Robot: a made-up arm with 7 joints. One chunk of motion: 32 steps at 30 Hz.
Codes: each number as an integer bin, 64 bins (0 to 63) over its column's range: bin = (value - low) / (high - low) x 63, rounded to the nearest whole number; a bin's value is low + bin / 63 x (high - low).
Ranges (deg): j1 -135..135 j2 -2.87..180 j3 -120.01..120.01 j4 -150..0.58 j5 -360.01..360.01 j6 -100.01..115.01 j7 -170.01..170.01
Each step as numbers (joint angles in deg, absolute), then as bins.
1 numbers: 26.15 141.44 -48.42 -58.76 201.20 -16.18 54.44
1 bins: 38 50 19 38 49 25 42
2 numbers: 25.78 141.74 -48.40 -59.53 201.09 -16.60 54.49
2 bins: 38 50 19 38 49 24 42
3 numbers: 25.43 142.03 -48.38 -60.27 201.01 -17.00 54.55
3 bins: 37 50 19 38 49 24 42
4 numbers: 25.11 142.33 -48.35 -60.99 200.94 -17.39 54.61
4 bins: 37 50 19 37 49 24 42
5 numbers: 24.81 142.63 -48.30 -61.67 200.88 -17.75 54.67
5 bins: 37 50 19 37 49 24 42
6 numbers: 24.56 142.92 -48.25 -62.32 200.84 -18.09 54.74
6 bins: 37 50 19 37 49 24 42
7 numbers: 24.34 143.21 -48.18 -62.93 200.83 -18.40 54.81
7 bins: 37 50 19 36 49 24 42
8 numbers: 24.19 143.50 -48.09 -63.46 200.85 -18.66 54.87
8 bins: 37 50 19 36 49 24 42
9 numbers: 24.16 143.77 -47.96 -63.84 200.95 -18.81 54.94
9 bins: 37 51 19 36 49 24 42
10 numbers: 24.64 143.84 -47.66 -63.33 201.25 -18.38 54.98
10 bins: 37 51 19 36 49 24 42
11 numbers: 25.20 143.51 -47.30 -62.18 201.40 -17.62 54.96
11 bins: 37 50 19 37 49 24 42
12 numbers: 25.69 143.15 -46.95 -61.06 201.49 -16.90 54.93
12 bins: 37 50 19 37 49 24 42
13 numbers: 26.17 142.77 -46.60 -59.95 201.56 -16.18 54.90
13 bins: 38 50 19 38 49 25 42
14 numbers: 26.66 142.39 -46.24 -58.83 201.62 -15.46 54.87
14 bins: 38 50 19 38 49 25 42
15 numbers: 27.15 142.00 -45.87 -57.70 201.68 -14.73 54.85
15 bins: 38 50 19 39 49 25 42
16 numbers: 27.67 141.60 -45.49 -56.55 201.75 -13.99 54.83
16 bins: 38 50 20 39 49 25 42
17 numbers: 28.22 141.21 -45.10 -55.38 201.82 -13.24 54.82
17 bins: 38 50 20 40 49 25 42
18 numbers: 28.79 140.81 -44.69 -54.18 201.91 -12.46 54.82
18 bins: 38 49 20 40 49 26 42
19 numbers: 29.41 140.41 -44.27 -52.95 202.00 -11.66 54.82
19 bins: 38 49 20 41 49 26 42
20 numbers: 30.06 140.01 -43.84 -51.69 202.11 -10.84 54.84
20 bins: 39 49 20 41 49 26 42
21 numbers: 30.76 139.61 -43.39 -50.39 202.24 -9.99 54.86
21 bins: 39 49 20 42 49 26 42
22 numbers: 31.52 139.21 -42.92 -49.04 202.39 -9.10 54.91
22 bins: 39 49 20 42 49 27 42
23 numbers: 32.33 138.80 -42.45 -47.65 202.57 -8.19 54.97
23 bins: 39 49 20 43 49 27 42
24 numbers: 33.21 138.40 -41.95 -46.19 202.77 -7.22 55.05
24 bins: 39 49 20 43 49 27 42
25 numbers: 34.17 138.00 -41.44 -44.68 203.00 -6.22 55.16
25 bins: 39 49 21 44 49 27 42
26 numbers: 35.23 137.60 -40.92 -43.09 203.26 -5.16 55.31
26 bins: 40 48 21 45 49 28 42
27 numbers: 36.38 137.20 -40.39 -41.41 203.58 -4.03 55.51
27 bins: 40 48 21 45 49 28 42
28 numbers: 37.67 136.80 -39.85 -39.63 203.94 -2.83 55.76
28 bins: 40 48 21 46 49 28 42
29 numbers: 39.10 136.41 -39.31 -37.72 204.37 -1.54 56.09
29 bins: 41 48 21 47 49 29 42
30 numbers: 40.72 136.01 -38.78 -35.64 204.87 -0.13 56.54
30 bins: 41 48 21 48 49 29 42
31 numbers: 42.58 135.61 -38.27 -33.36 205.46 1.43 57.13
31 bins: 41 48 21 49 49 30 42
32 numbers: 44.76 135.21 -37.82 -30.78 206.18 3.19 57.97
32 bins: 42 48 22 50 50 30 42
